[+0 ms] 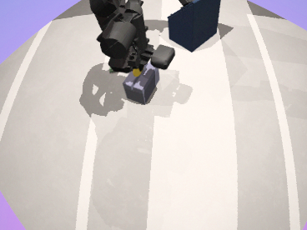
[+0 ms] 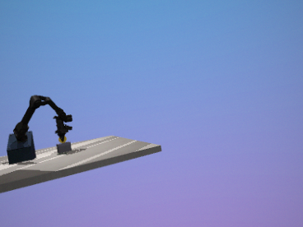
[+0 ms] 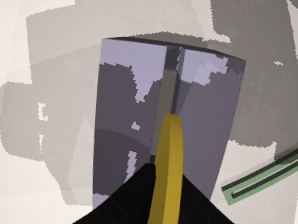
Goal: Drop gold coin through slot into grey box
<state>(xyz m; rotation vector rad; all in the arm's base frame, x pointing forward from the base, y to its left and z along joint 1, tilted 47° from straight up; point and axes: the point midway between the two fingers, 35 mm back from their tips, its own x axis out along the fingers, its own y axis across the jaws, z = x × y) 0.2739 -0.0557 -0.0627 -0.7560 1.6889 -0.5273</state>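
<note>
My gripper tip is now right at the gold coin.
</note>
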